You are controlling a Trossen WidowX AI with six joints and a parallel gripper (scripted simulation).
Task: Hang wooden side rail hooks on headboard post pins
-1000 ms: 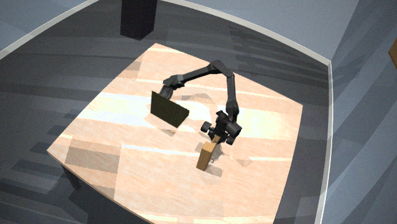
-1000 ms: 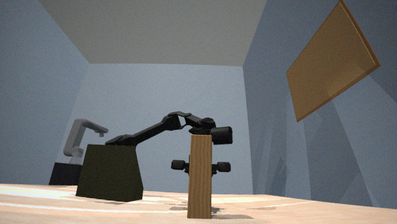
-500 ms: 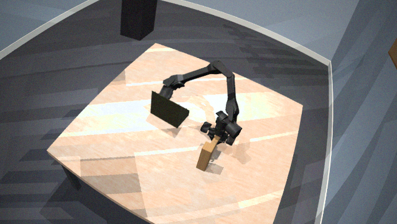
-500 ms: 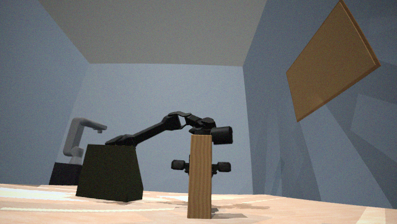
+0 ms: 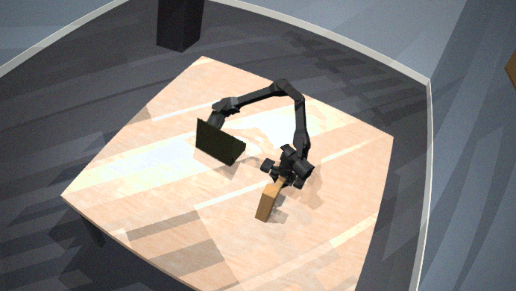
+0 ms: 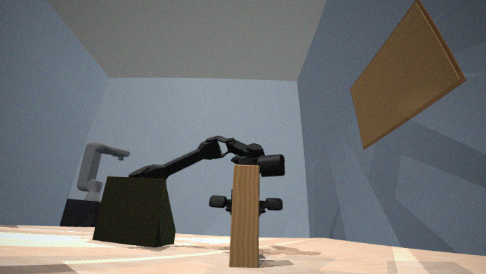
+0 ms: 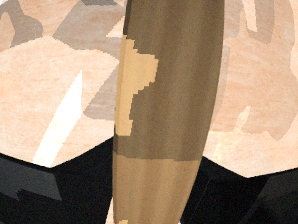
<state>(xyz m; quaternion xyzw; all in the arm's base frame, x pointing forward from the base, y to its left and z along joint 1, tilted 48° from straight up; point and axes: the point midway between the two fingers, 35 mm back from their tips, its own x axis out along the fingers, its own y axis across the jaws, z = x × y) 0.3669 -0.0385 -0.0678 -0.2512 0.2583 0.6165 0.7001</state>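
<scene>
The wooden headboard post lies 15 cm to the right of my gripper tip, 4 cm above it and 1 cm behind it.
</scene>
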